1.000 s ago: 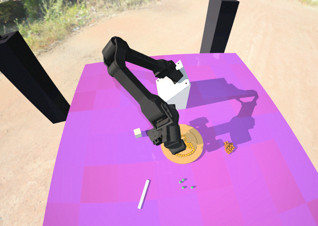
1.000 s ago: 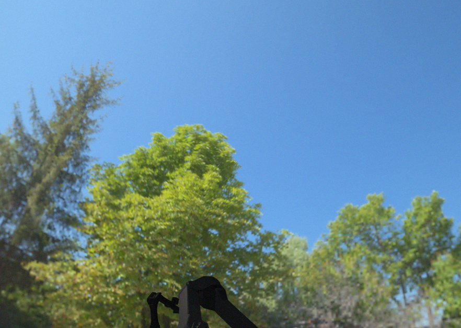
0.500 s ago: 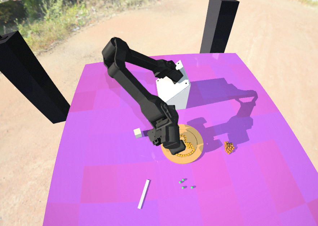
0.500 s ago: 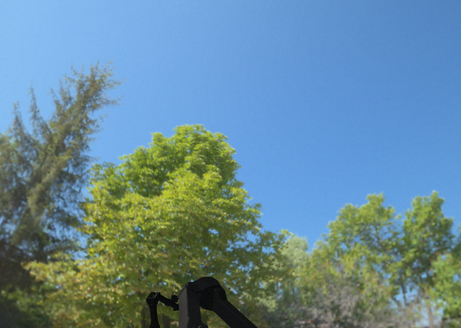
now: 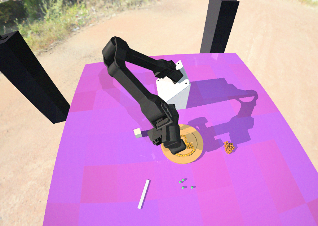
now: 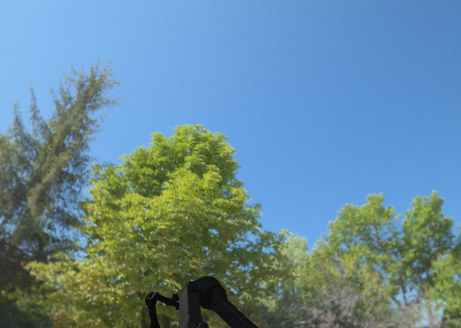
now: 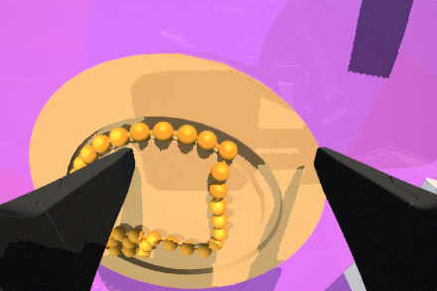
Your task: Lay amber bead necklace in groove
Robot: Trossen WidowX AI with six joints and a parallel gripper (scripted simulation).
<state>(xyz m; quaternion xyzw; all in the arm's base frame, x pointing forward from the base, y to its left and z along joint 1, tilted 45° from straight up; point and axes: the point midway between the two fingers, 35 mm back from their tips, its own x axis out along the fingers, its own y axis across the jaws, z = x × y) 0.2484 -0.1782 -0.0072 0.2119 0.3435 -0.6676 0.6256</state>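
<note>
The round tan bead board lies 30 mm ahead of my gripper tip, 60 mm to the left of it and 10 mm below it. Round my gripper tip: small cream cube: 80 mm behind, 130 mm to the right; white bar: 200 mm ahead, 160 mm to the right, 20 mm below.
</note>
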